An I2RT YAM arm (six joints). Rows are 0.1 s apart.
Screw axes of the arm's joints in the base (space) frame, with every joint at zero. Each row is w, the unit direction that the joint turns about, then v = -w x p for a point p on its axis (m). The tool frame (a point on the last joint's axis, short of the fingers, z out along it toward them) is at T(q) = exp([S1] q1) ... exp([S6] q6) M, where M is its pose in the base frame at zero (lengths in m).
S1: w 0 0 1 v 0 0 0
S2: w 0 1 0 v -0.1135 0 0.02
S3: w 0 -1 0 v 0.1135 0 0.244
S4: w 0 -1 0 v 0.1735 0 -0.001
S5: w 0 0 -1 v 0 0.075 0
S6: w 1 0 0 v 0 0.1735 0
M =
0 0 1 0.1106
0 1 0 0
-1 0 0 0.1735
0 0 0 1
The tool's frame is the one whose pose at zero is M.
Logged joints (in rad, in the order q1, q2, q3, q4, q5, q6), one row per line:
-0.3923, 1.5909, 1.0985, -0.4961, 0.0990, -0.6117
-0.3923, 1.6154, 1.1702, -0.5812, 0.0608, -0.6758
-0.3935, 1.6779, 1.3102, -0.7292, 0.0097, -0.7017
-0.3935, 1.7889, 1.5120, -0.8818, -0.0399, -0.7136
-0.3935, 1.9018, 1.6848, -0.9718, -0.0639, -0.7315
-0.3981, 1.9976, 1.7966, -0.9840, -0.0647, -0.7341
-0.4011, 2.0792, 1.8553, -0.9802, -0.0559, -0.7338
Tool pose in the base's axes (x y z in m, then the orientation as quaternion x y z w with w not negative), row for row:
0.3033, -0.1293, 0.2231, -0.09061, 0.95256, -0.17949, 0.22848
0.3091, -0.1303, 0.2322, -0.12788, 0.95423, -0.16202, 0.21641
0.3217, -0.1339, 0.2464, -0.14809, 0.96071, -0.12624, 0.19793
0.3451, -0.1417, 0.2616, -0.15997, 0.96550, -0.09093, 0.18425
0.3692, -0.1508, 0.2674, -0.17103, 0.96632, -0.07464, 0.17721
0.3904, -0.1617, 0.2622, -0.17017, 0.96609, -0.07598, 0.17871
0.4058, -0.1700, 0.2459, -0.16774, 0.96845, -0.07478, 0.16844
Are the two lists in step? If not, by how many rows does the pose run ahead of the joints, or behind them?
They are in step.
